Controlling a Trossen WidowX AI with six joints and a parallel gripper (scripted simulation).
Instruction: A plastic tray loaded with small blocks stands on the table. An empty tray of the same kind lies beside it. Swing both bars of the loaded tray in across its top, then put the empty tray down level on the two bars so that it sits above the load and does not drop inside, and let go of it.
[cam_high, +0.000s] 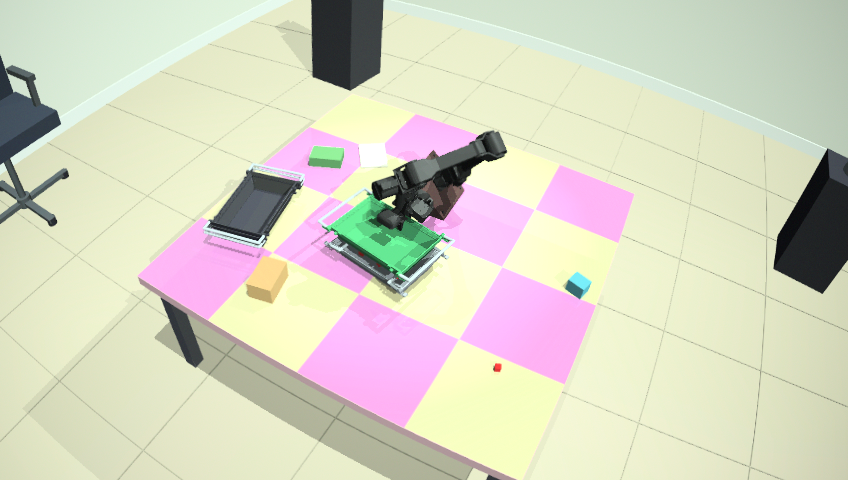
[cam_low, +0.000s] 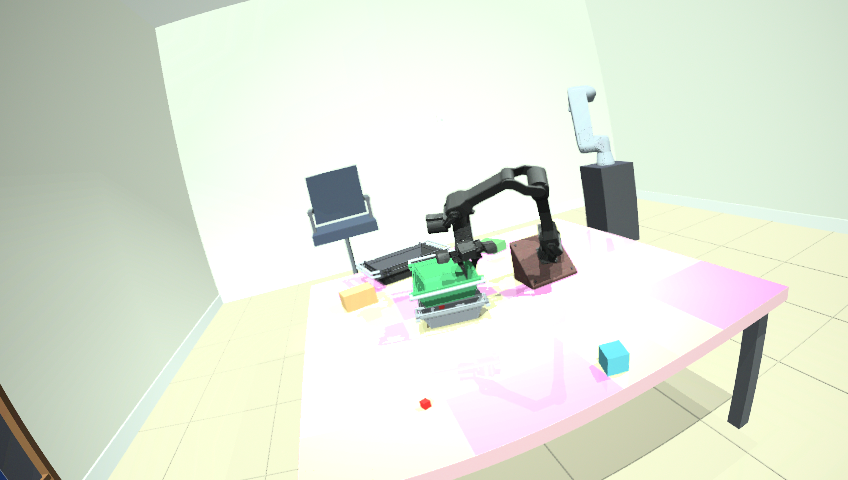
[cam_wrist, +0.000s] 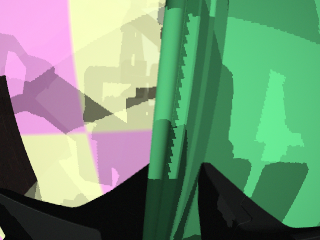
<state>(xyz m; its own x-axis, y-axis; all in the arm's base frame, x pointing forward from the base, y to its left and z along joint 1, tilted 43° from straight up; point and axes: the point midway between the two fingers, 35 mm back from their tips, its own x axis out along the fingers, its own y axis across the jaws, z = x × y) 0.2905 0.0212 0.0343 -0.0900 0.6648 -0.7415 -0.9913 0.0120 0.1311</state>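
My gripper tip is now 8 cm short of the green tray, 1 cm to the left of it and 3 cm below it. From my gripper tip the other things lie so: orange block: 38 cm ahead, 23 cm to the right, 5 cm below; then green block: 21 cm behind, 48 cm to the right, 6 cm below; then white card: 34 cm behind, 36 cm to the right, 8 cm below.
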